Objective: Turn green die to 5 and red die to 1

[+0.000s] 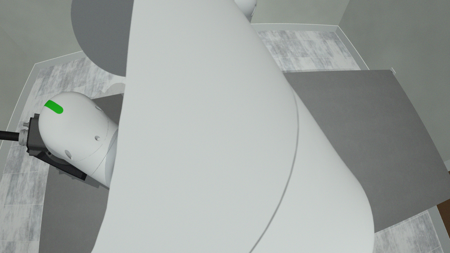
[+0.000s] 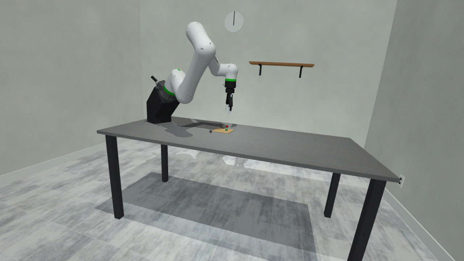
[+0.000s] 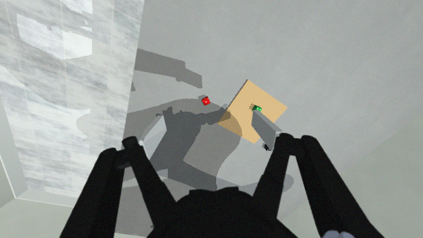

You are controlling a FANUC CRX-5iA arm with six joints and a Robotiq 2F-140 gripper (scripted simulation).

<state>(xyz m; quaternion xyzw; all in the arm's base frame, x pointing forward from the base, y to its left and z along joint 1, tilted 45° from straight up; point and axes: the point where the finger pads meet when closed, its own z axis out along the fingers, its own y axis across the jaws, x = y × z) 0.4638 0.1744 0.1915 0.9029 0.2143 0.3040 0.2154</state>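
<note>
Now: the red die 13 cm below my hand. From my hand the other things lie so: green die: 1 cm ahead, 13 cm to the right, 13 cm below; tan mat: 1 cm behind, 13 cm to the right, 14 cm below; black die: 10 cm behind, 23 cm to the right, 13 cm below.
</note>
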